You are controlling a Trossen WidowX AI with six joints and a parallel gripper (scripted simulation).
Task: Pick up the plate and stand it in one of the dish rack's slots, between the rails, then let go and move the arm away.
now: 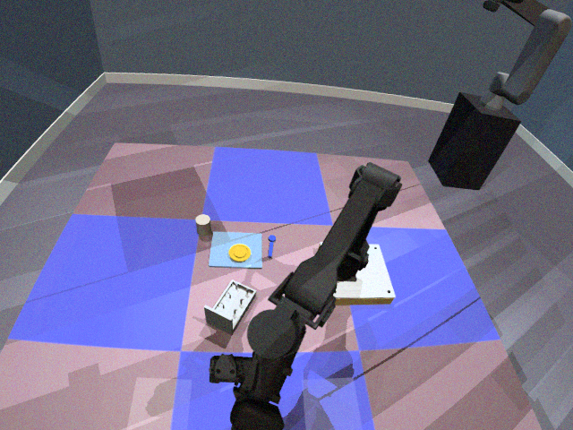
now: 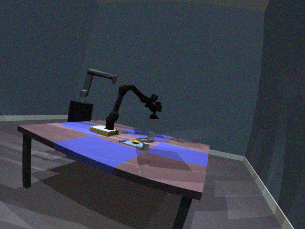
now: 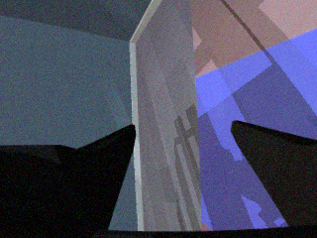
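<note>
Now: the yellow plate 20 mm ahead of my gripper tip, 530 mm to the right of it and 200 mm below it. Also, from my gripper tip: grey dish rack (30 mm ahead, 350 mm to the right, 190 mm below); light blue mat (30 mm ahead, 550 mm to the right, 210 mm below); blue spoon (70 mm behind, 580 mm to the right, 210 mm below).
</note>
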